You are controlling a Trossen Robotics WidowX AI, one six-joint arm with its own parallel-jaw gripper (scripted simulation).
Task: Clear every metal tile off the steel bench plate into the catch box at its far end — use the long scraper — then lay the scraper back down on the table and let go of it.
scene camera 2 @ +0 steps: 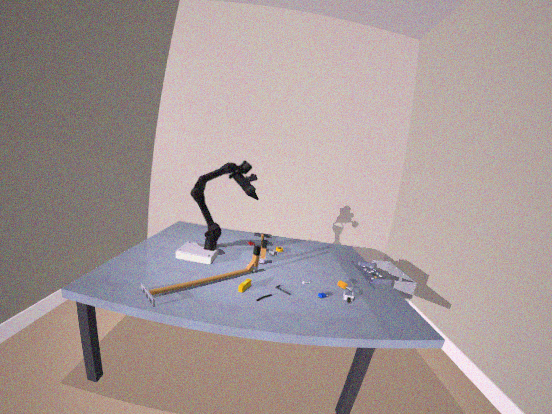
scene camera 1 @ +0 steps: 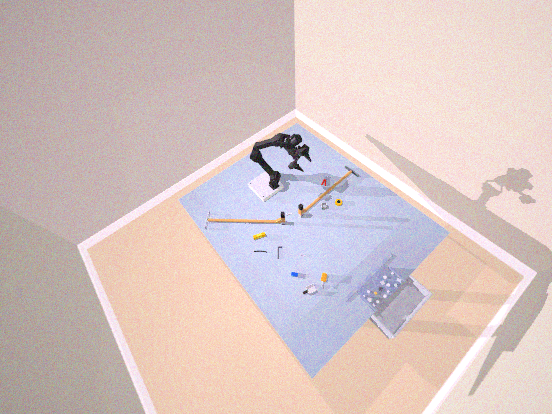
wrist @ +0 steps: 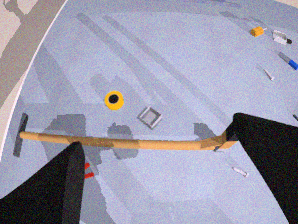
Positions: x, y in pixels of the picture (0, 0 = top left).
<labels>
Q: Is my gripper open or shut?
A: Open.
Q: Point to a long scraper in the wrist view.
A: At 220, 143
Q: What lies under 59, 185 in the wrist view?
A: My gripper.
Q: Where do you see a long scraper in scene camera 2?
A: At 253, 265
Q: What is my gripper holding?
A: Nothing.
</labels>
